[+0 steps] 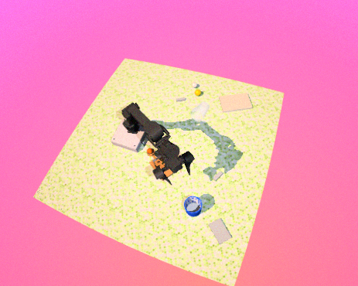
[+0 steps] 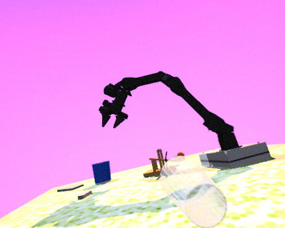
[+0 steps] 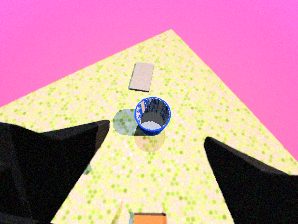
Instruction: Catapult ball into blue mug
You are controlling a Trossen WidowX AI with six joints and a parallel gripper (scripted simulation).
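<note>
Now: gripper tip 260 mm past the orange ball, 220 mm to the right of it and 210 mm above it. Round my gripper tip: grey slab 270 mm below, 220 mm ahead, 140 mm to the right; then blue mug 240 mm below, 60 mm ahead, 50 mm to the right; then orange catapult 220 mm below, 200 mm behind, 190 mm to the left.
</note>
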